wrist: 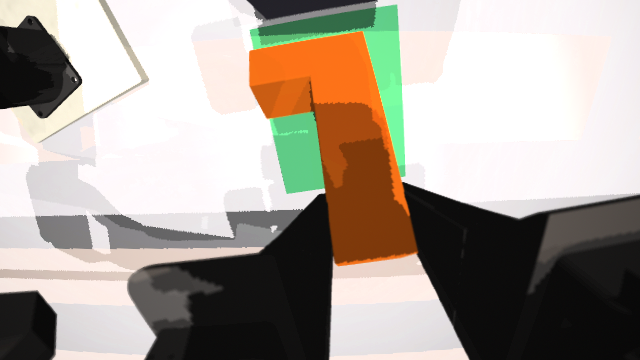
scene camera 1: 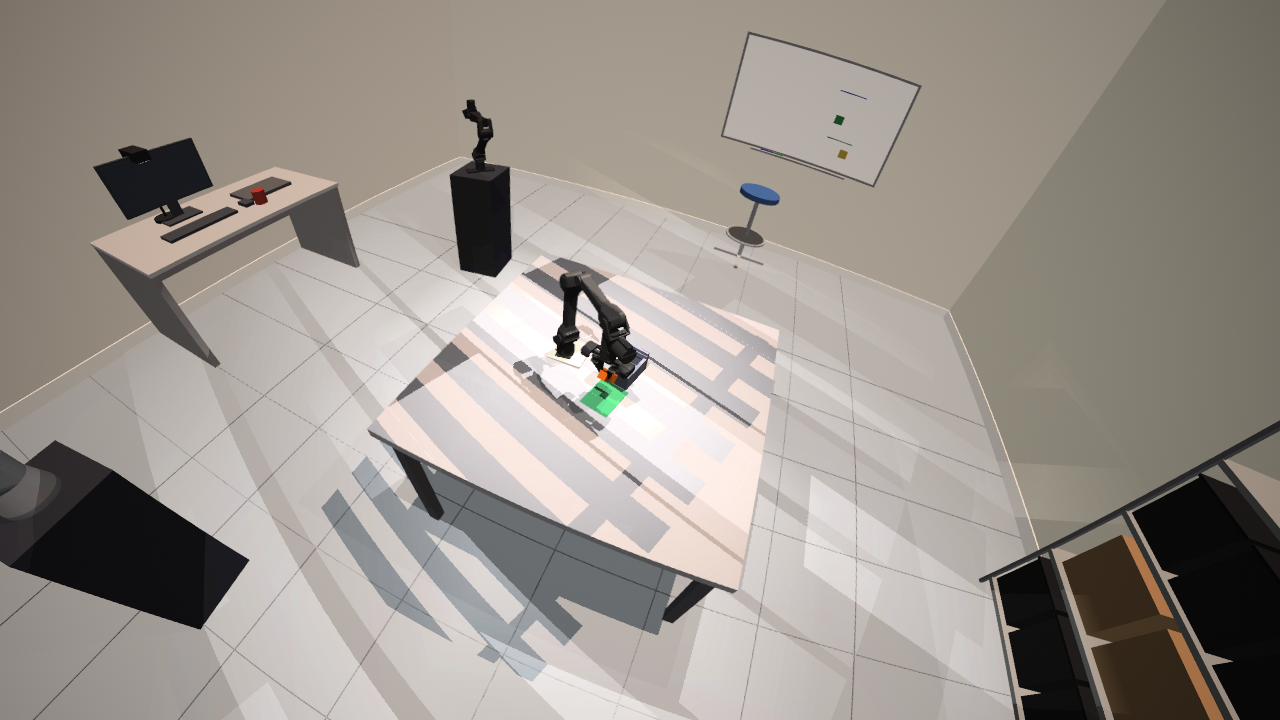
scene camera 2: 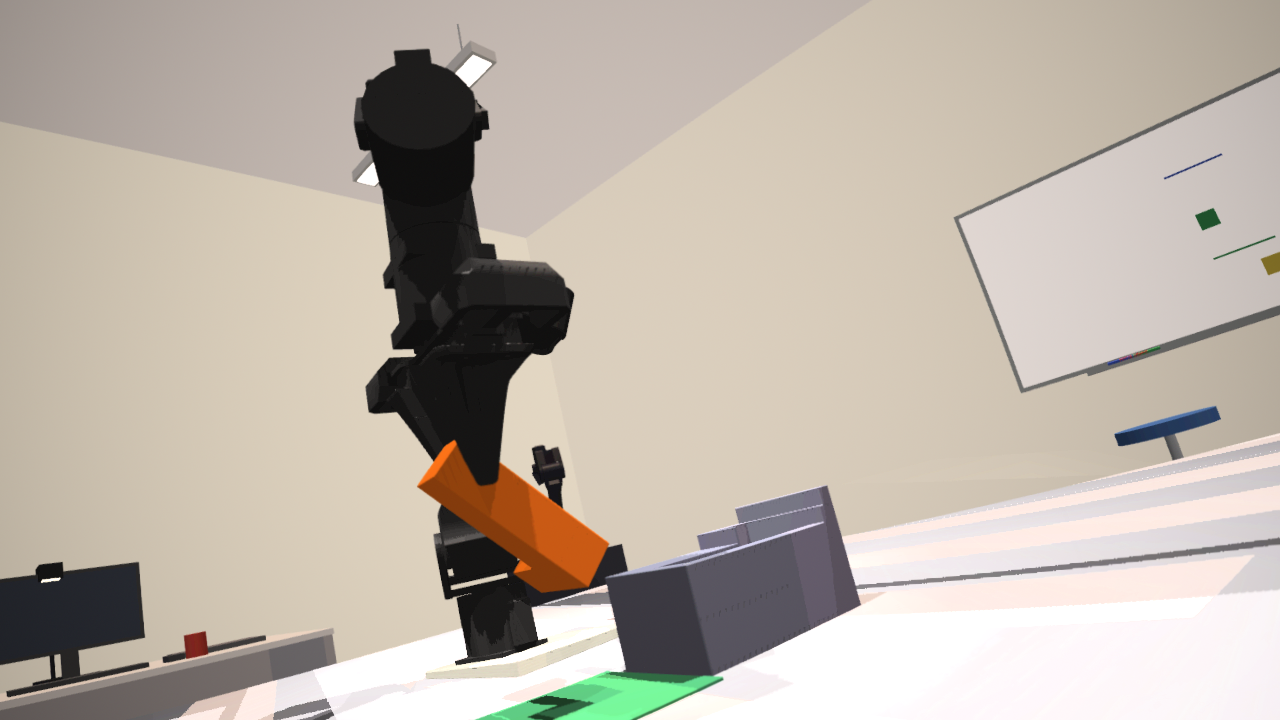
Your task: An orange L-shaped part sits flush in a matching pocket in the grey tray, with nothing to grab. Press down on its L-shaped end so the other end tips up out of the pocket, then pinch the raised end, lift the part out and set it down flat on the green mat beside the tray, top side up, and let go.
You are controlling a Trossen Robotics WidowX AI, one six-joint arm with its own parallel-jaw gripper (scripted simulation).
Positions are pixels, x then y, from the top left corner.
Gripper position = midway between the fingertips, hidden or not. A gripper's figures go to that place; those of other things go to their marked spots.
Scene:
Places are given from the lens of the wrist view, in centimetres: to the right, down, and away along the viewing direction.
my gripper (wrist: 361, 197): 2, 1, 11
orange L-shaped part (wrist: 369, 220): 2, 2, 10

